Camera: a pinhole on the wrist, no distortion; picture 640 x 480 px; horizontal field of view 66.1 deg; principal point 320.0 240.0 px. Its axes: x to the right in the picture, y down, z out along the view. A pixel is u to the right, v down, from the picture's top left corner.
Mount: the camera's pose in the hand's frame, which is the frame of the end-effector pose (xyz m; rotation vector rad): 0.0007 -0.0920 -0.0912 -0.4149 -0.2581 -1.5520
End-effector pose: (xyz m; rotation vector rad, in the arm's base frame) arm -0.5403 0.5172 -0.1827 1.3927 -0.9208 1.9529
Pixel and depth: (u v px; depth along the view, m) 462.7 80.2 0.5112
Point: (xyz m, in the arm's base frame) -0.2456 0.1606 -0.1877
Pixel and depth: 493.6 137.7 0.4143
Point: -0.2896 0.2653 -0.1340
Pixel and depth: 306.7 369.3 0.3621
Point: -0.5029 0.3080 -0.0215
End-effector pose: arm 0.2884 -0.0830 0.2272 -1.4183 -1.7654 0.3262
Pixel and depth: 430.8 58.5 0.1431
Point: 0.2065 -0.1204 0.2149
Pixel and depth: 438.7 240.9 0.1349
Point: 0.2108 -0.0788 0.2486
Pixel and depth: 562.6 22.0 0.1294
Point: 0.1823 -0.1363 0.2340
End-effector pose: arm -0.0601 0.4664 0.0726 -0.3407 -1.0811 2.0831
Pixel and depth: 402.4 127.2 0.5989
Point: -0.3128 0.0896 0.3176
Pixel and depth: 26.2 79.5 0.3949
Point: -0.2387 0.1894 -0.0556
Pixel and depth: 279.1 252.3 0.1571
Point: -0.0903 0.4598 0.1139
